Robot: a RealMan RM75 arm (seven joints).
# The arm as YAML. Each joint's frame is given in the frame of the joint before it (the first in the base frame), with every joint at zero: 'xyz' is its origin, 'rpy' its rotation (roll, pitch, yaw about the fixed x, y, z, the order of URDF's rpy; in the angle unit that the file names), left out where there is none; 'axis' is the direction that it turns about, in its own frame. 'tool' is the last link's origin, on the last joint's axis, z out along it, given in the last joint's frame.
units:
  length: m
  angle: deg
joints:
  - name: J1
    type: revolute
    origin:
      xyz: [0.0, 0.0, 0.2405]
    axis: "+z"
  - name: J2
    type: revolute
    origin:
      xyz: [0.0, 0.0, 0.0]
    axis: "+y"
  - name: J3
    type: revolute
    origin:
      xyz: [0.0, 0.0, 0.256]
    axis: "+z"
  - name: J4
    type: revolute
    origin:
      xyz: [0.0, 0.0, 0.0]
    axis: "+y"
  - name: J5
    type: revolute
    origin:
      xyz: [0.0, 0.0, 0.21]
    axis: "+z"
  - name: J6
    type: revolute
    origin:
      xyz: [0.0, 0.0, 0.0]
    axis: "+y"
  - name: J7
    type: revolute
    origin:
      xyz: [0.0, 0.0, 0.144]
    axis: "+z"
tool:
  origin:
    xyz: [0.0, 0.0, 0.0]
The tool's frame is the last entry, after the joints.
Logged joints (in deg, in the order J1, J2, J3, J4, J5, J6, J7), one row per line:
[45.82 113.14 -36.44 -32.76 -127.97 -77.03 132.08]
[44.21 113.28 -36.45 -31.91 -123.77 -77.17 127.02]
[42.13 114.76 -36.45 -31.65 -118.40 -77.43 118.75]
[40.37 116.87 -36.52 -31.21 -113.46 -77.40 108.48]
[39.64 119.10 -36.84 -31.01 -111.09 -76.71 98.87]
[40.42 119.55 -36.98 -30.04 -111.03 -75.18 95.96]
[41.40 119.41 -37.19 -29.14 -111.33 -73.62 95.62]
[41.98 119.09 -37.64 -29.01 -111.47 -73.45 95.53]
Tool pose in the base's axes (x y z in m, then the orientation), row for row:
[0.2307 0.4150 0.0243 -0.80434 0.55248 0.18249 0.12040]
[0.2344 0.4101 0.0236 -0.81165 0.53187 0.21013 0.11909]
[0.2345 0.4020 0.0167 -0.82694 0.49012 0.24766 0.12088]
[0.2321 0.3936 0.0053 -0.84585 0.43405 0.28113 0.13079]
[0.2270 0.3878 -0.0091 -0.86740 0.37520 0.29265 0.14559]
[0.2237 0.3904 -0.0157 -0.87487 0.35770 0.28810 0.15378]
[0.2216 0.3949 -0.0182 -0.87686 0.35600 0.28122 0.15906]
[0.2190 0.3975 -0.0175 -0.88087 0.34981 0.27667 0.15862]
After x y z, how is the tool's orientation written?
As a quaternion, x y z w.
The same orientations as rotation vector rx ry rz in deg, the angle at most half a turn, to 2 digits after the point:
[-134.64 92.48 30.55]
[-135.96 89.10 35.20]
[-138.38 82.02 41.44]
[-140.75 72.23 46.78]
[-143.13 61.91 48.29]
[-143.71 58.76 47.32]
[-143.61 58.31 46.06]
[-144.30 57.31 45.32]

